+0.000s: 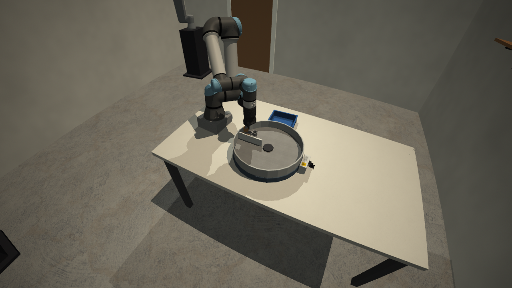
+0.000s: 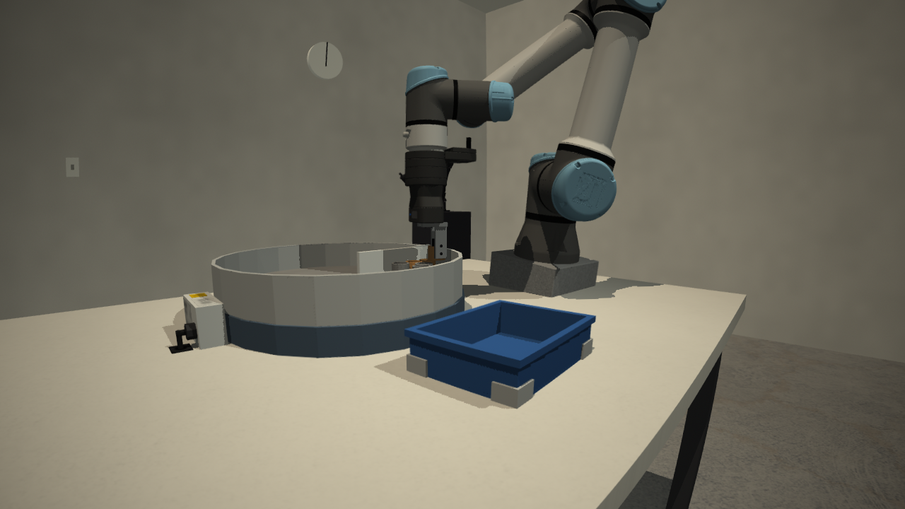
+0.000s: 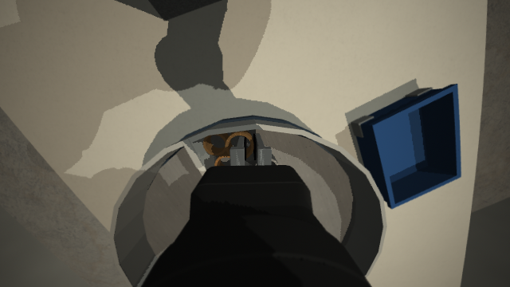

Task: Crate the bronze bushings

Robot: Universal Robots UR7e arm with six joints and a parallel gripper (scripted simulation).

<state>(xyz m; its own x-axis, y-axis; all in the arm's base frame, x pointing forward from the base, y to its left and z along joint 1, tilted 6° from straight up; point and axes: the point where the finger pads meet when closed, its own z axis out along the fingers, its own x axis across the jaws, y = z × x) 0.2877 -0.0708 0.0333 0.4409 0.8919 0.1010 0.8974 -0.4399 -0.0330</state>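
My hand is 26 cm to the right of the blue crate, 16 cm short of it and 8 cm above it. Round my hand: turning table: 19 cm ahead, 8 cm to the right, 5 cm below.
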